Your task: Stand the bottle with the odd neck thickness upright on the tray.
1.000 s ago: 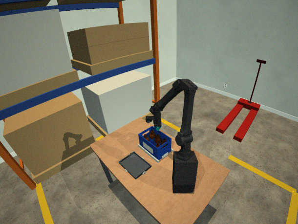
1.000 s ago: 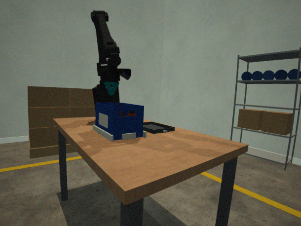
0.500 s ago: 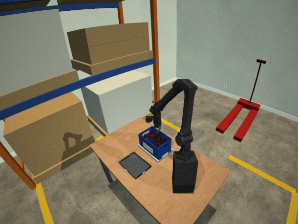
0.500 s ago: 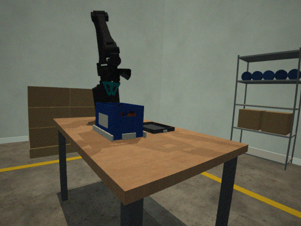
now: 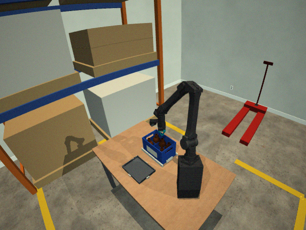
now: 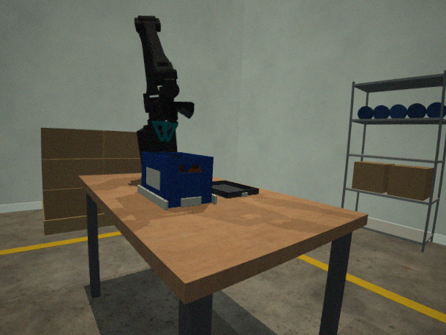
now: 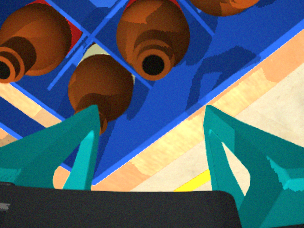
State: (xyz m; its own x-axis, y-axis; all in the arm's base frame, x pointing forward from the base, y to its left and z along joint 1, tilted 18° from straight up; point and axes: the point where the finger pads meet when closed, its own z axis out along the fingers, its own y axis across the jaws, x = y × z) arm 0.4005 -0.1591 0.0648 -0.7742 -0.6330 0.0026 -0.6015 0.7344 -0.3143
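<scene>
My hand is 15 cm above the crate, 4 cm to the right of it and 1 cm short of it. From my hand the other things lie so: bottle (15 cm below, 10 cm ahead, 8 cm to the left); dark tray (32 cm to the left, 22 cm below, 2 cm ahead).
</scene>
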